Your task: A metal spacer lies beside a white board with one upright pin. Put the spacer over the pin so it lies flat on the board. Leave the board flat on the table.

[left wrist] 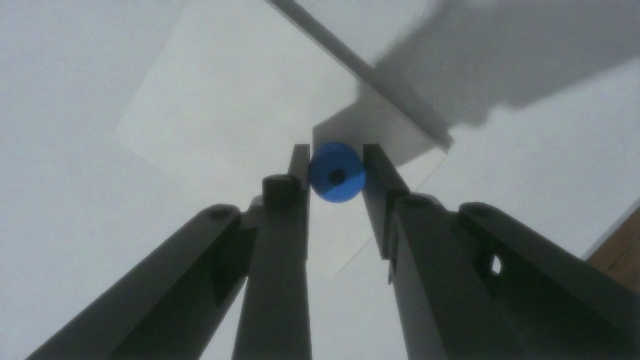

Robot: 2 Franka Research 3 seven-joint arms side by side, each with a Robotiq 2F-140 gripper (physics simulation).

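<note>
My left gripper is shut on the spacer, a round blue disc with a small dark hole, held by its sides between the fingertips. In this view the spacer is in front of the white board, towards the board's right-hand corner. How high it is above the board is hard to tell. The board looks flat on the pale table. The pin cannot be made out; the hole looks dark inside. The fingers hide part of the board's near side. My right gripper does not show in this view.
A dark shadow falls across the board's right part and the pale table at the upper right. The table's edge runs across the lower right corner, with a brown wooden surface beyond it.
</note>
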